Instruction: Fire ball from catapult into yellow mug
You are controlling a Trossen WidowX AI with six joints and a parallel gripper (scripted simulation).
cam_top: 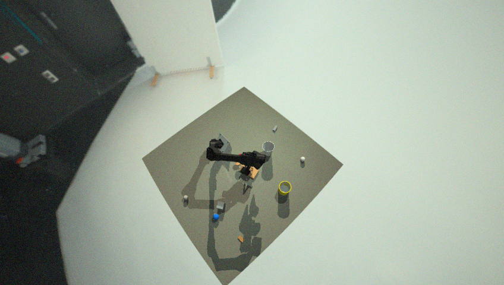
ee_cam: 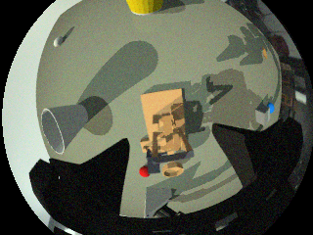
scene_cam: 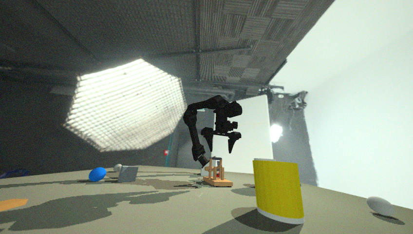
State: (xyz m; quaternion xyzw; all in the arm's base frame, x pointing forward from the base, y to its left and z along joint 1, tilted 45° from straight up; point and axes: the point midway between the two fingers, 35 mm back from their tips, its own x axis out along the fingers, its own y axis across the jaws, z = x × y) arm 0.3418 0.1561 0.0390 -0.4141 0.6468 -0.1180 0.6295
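Now: gripper tip 180 mm past the red ball and 110 mm above it. Also, from my gripper tip: grey mug (210 mm to the left, 100 mm below, 70 mm behind); yellow mug (260 mm ahead, 110 mm to the left, 100 mm below); wooden catapult (80 mm below, 70 mm behind, 20 mm to the right).
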